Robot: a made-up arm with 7 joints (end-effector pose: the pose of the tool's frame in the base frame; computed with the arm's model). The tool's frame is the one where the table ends. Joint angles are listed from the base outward.
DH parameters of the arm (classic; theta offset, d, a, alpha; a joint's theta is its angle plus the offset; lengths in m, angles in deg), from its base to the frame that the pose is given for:
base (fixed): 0 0.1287 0.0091 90
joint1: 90 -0.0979 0.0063 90
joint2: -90 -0.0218 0.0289 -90
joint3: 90 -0.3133 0.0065 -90
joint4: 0 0.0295 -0.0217 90
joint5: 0 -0.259 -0.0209 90
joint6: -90 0.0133 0.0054 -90
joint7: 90 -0.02 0.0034 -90
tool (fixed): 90 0.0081 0 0
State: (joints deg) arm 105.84 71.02 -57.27 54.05 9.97 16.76 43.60
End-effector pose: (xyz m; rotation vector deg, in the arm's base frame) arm 0.2669 0.4370 0.3088 44.62 -75.84 -31.60
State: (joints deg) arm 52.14 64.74 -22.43 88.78 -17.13 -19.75 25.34
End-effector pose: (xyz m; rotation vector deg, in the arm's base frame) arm 0.2730 0.2911 0.1680 64.44 -90.72 -92.37
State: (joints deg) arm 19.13 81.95 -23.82 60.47 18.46 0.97 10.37
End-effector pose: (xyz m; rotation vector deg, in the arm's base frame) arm 0.2378 0.4736 0.0782 51.99 -52.65 -37.27
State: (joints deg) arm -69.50 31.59 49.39 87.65 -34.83 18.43 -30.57
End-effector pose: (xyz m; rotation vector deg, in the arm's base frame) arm -0.0366 0.4047 -0.0848 98.45 -9.23 -42.16
